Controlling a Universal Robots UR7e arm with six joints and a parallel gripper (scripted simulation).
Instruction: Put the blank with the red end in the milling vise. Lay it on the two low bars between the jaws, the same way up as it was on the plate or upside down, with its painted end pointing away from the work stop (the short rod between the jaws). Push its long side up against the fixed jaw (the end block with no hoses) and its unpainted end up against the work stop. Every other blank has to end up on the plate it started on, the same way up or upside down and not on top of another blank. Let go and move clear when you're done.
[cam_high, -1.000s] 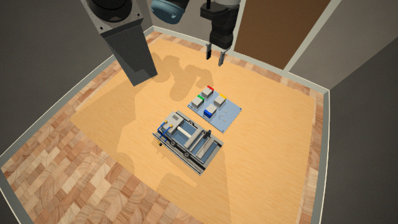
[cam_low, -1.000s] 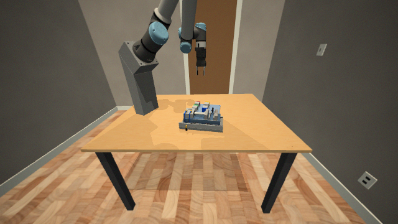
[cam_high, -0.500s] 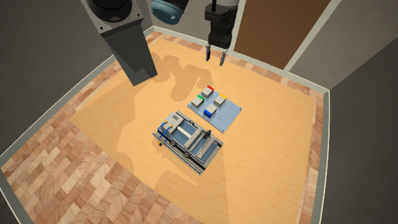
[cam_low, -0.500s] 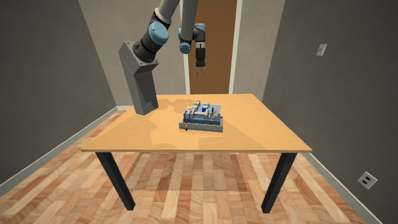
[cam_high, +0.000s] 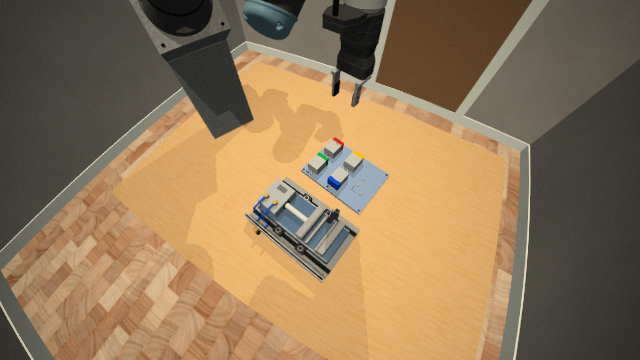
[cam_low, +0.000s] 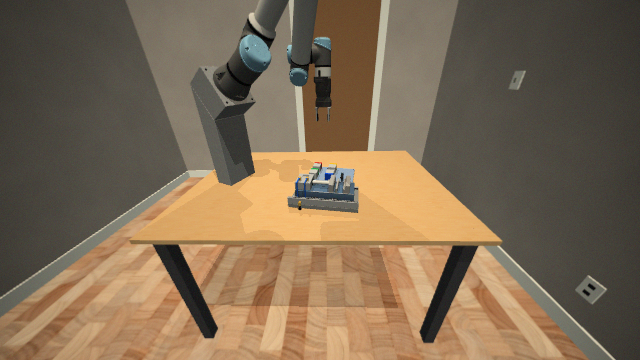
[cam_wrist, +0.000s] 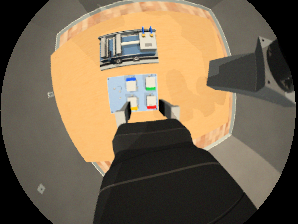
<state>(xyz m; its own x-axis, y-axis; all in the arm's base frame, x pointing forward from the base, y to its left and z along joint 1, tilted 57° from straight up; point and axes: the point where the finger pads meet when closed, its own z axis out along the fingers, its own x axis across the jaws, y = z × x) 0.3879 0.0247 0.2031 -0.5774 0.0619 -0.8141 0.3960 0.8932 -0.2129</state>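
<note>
My gripper is now 29 cm above the red-ended blank, 6 cm to the right of it and 1 cm past it. The rest, counted from my hand: green-ended blank: 29 cm below, 6 cm behind, 1 cm to the right; yellow-ended blank: 29 cm below, 6 cm ahead, 1 cm to the left; blue-ended blank: 29 cm below, 6 cm to the right, 1 cm ahead.
</note>
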